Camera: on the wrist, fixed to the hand. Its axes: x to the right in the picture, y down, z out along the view.
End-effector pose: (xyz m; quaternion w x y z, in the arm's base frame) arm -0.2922 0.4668 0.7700 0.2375 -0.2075 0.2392 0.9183
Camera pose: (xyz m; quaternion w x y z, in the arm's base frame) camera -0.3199 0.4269 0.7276 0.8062 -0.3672 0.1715 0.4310
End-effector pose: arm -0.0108 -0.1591 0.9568 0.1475 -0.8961 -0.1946 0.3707
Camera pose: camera 0.0506 -0.1787 0.9587 0.4989 -0.5126 -0.6916 0.0998
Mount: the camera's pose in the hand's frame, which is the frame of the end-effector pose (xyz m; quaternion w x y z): 0.0297 0.0312 -0.0480 0.7045 0.1345 0.0957 -0.6902
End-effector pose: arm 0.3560 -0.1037 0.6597 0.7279 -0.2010 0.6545 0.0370
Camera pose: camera 0.3053 -0.0977 0.6203 0.5028 -0.4990 0.3970 -0.5836
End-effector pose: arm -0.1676 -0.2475 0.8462 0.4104 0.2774 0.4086 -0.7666
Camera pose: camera -0.1517 -0.2287 0.7866 0.3164 -0.0420 -0.4155 0.8518
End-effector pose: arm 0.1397 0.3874 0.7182 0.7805 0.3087 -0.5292 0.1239
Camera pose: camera 0.1716 0.4372 0.7440 0.6446 0.6759 -0.0684 -0.3507
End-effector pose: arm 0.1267 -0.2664 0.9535 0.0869 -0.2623 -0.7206 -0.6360
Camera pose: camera 0.1068 -0.3030 1.0027 0.2735 -0.3851 0.7659 0.4362
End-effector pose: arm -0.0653 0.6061 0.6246 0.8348 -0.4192 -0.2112 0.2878
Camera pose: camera -0.0241 0.6129 0.5754 0.8634 -0.0648 -0.3195 -0.3851
